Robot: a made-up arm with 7 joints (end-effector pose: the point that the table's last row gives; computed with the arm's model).
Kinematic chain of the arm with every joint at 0, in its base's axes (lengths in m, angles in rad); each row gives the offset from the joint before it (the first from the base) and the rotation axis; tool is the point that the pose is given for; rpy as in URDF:
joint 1: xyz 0 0 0.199 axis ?
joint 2: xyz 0 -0.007 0.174 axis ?
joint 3: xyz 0 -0.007 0.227 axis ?
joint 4: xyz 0 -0.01 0.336 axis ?
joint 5: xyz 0 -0.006 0.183 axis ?
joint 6: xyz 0 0 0.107 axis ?
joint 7: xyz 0 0 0.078 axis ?
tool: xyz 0 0 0 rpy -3.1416 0 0
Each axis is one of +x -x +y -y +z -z.
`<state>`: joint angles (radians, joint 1 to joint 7).
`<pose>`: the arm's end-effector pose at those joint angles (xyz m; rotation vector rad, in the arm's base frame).
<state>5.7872 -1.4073 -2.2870 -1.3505 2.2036 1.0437 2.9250</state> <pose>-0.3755 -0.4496 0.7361 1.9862 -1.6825 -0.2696</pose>
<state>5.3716 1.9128 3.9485 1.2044 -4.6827 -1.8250 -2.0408</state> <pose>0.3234 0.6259 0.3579 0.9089 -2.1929 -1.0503</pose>
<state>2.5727 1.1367 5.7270 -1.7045 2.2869 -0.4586 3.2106</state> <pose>-0.4059 -0.0276 0.8811 1.8601 -2.1550 0.2456</pose>
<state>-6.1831 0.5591 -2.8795 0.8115 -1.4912 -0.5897 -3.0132</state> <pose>0.2435 0.0854 1.1820 2.1674 1.1444 -0.5047</pose>
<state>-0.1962 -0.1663 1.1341 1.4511 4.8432 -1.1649 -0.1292</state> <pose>0.0204 -0.3410 0.9843 -1.6536 0.2054 -0.6652</pose>
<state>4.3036 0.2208 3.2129 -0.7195 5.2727 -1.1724 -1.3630</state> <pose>-0.2045 0.3574 1.0792 0.8800 1.1093 0.5835</pose>
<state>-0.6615 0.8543 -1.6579 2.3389 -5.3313 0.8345 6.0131</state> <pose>0.0704 0.3255 0.5379 -0.0176 0.3182 -0.5158</pose>
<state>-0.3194 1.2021 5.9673 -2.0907 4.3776 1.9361 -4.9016</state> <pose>0.2988 0.0664 0.7280 1.4136 -0.3094 0.9261</pose>
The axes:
joint 1: -z
joint 2: +y
joint 3: -z
joint 4: +y
joint 5: -z
joint 6: +y
joint 7: -z

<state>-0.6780 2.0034 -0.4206 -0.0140 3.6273 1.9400 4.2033</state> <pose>0.6212 0.4677 0.0906 3.0119 -0.5542 0.0228</pose>
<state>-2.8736 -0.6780 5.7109 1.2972 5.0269 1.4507 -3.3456</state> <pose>0.1615 -0.2456 0.9923 -0.6759 -1.2783 -2.1418</pose>
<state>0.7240 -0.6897 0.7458 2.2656 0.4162 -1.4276 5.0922</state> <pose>-0.2051 -0.0729 0.8363 -2.8634 0.1244 0.0852</pose>
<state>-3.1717 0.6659 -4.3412 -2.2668 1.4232 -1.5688 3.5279</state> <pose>-0.3286 -0.1744 0.5791 1.0914 -0.2621 2.2435</pose>
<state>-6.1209 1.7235 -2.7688 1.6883 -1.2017 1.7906 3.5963</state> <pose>0.5370 -0.0551 0.5628 -1.7539 -0.6700 -1.2167</pose>
